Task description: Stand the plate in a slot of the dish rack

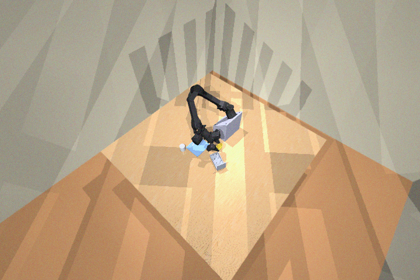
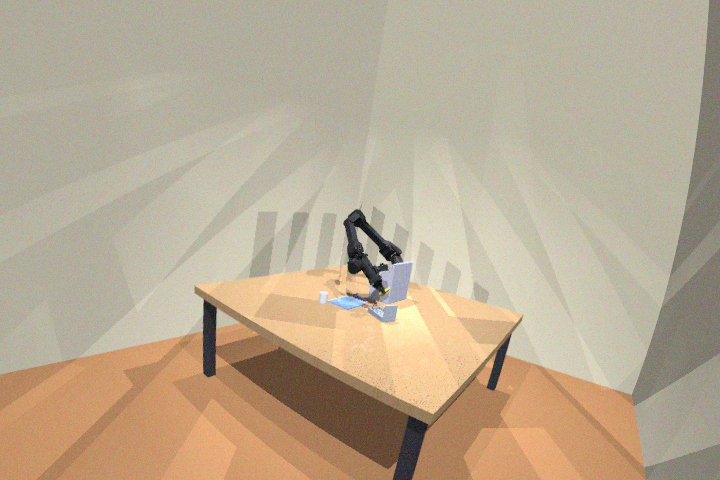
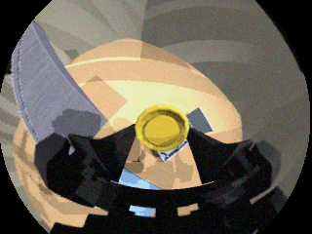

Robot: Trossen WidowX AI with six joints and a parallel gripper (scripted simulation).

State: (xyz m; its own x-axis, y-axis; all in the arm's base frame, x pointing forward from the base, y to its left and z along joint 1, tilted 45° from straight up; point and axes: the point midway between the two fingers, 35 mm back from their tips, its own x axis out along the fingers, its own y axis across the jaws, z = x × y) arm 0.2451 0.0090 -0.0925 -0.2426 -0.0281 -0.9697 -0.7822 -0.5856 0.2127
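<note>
Right now my gripper tip is 6 cm short of the dish rack, 4 cm to the right of it and 7 cm above it. Also, from my gripper tip: small white cup (18 cm ahead, 23 cm to the right, 7 cm below); then thin blue utensil (4 cm behind, 19 cm to the right, 9 cm below); then plate (1 cm to the right, 1 cm above).
</note>
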